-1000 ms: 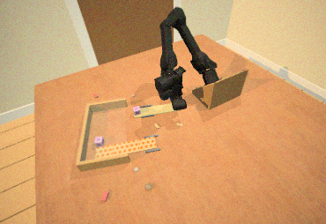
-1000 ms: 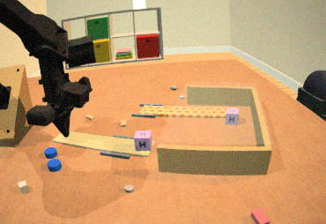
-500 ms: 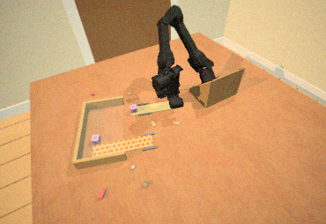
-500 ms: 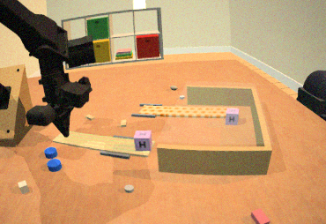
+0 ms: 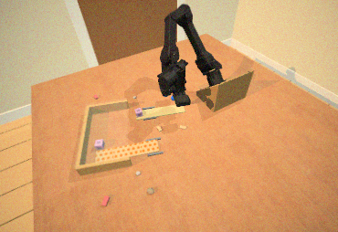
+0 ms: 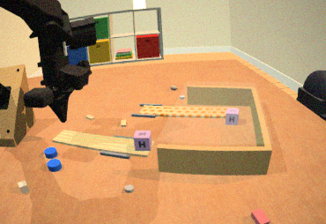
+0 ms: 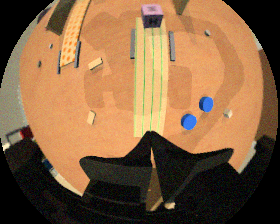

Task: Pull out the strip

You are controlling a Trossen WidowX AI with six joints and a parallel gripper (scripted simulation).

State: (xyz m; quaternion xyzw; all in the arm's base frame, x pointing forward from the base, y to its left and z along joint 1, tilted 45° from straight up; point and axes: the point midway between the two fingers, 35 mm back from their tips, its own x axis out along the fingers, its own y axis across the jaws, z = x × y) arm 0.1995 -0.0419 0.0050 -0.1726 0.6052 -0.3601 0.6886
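The pale strip is 8 cm ahead of my gripper tip, 3 cm to the right of it and 4 cm below it.
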